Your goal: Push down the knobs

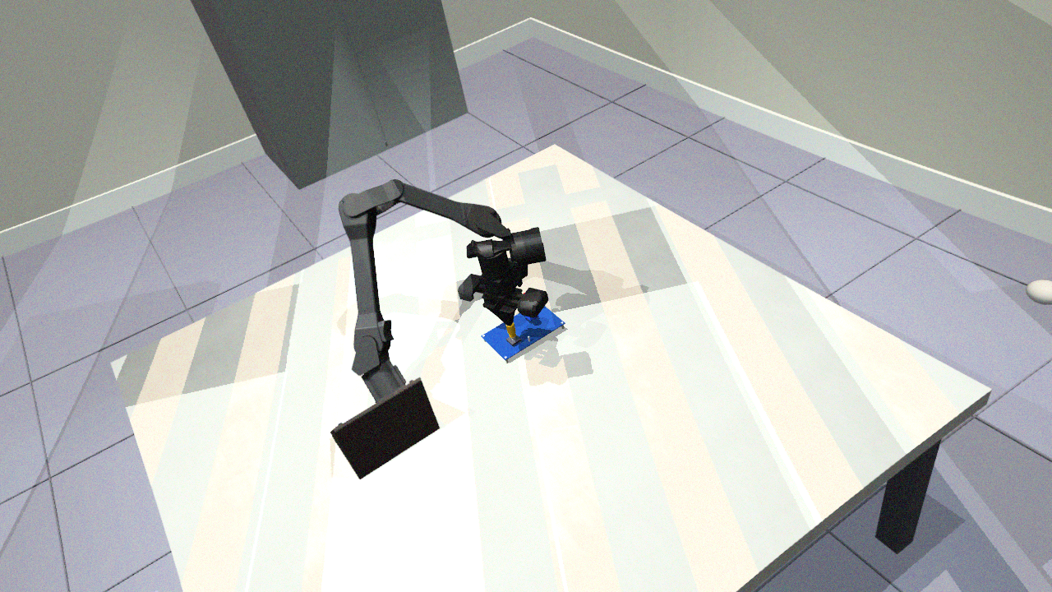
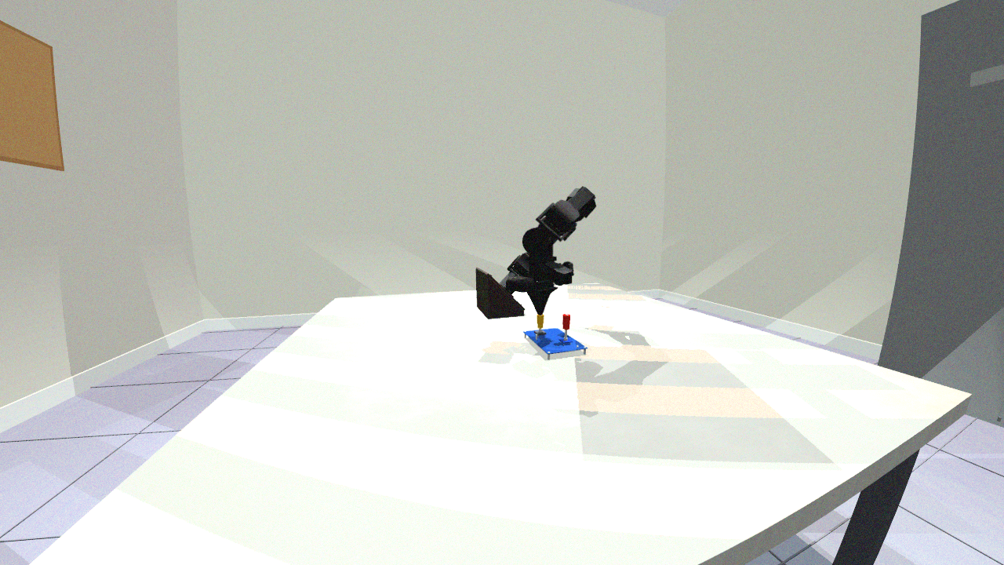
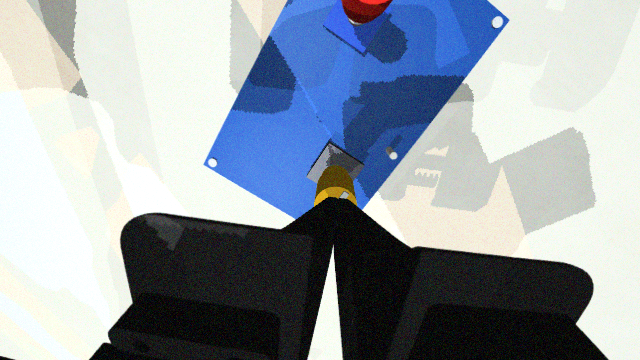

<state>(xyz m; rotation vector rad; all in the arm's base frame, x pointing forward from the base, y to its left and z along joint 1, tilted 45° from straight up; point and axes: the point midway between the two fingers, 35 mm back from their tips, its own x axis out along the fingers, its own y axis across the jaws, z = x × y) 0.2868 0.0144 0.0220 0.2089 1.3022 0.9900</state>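
The yellow knob lies 1 cm below my gripper tip. Round my gripper tip: red knob (7 cm ahead, 4 cm to the left).
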